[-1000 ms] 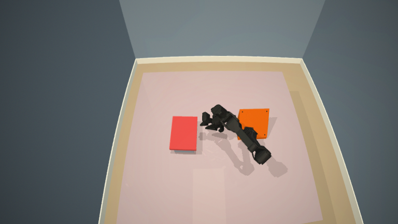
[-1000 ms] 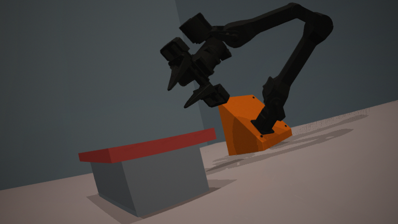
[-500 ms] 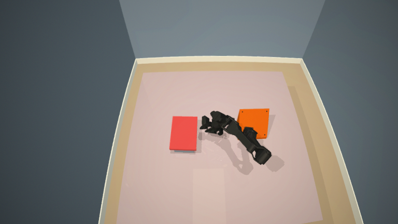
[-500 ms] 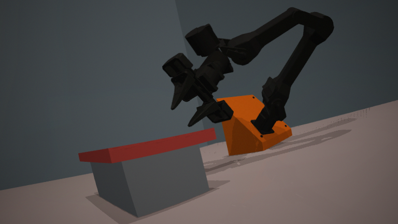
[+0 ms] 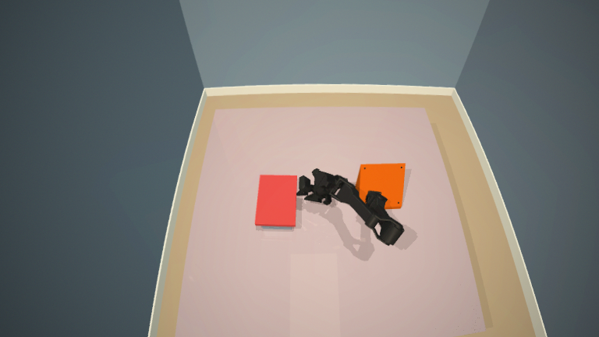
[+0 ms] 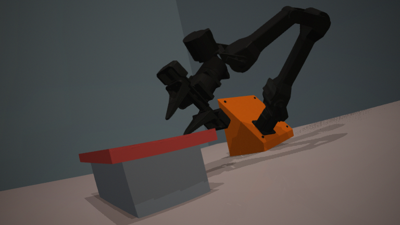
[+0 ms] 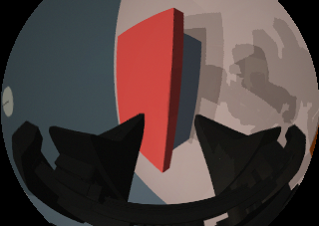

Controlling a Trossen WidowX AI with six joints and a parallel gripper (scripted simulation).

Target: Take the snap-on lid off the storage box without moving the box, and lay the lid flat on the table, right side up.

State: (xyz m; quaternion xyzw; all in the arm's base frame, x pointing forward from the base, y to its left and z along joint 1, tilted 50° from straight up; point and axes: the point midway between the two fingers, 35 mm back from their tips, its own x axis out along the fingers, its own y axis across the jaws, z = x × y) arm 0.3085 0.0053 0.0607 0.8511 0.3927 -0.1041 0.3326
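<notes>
The red lid is 10 cm ahead of my gripper tip, 1 cm to the left of it and 2 cm below it. From my gripper tip the other things lie so: grey storage box 10 cm ahead, 1 cm to the left, 7 cm below.
</notes>
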